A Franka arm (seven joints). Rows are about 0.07 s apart.
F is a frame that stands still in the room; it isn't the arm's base.
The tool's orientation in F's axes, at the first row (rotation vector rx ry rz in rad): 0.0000 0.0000 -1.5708
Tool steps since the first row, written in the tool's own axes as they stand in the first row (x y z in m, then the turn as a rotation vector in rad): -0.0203 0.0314 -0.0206 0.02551 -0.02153 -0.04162; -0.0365 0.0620 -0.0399 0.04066 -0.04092 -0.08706; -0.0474 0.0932 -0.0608 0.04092 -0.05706 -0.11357; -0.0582 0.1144 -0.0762 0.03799 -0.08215 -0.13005; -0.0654 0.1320 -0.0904 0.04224 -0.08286 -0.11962; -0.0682 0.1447 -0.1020 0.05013 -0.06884 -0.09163; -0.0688 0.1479 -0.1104 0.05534 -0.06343 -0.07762
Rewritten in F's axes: 0.0314 0.0203 -0.0206 -0.02153 -0.02551 -0.04162; 0.0620 0.0365 -0.0399 -0.04092 -0.04066 -0.08706; 0.0932 0.0474 -0.0608 -0.05706 -0.04092 -0.11357; 0.1144 0.0582 -0.0762 -0.08215 -0.03799 -0.13005; 0.1320 0.0654 -0.0904 -0.08286 -0.04224 -0.11962; 0.1447 0.0682 -0.1020 -0.06884 -0.05013 -0.09163; 0.1479 0.0688 -0.1104 -0.06343 -0.05534 -0.07762
